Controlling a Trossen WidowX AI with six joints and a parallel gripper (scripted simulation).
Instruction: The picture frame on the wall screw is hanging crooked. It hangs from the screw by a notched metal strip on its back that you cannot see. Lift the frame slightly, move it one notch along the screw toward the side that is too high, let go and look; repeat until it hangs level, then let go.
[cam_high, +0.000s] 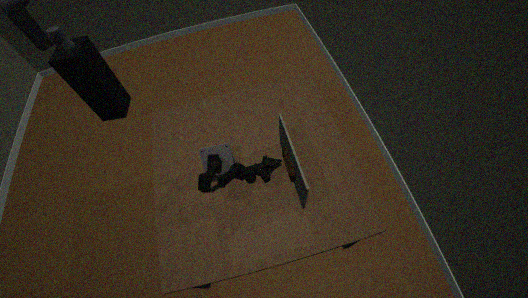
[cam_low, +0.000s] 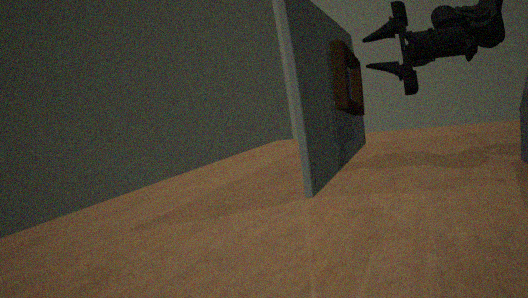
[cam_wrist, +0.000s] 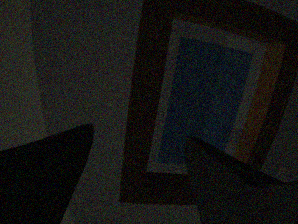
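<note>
My gripper tip is 50 mm short of the brown wooden picture frame, 50 mm above it and 10 mm to the right of it. The rest, counted from my gripper tip: grey wall panel: 60 mm below, 60 mm ahead, 30 mm to the left.
</note>
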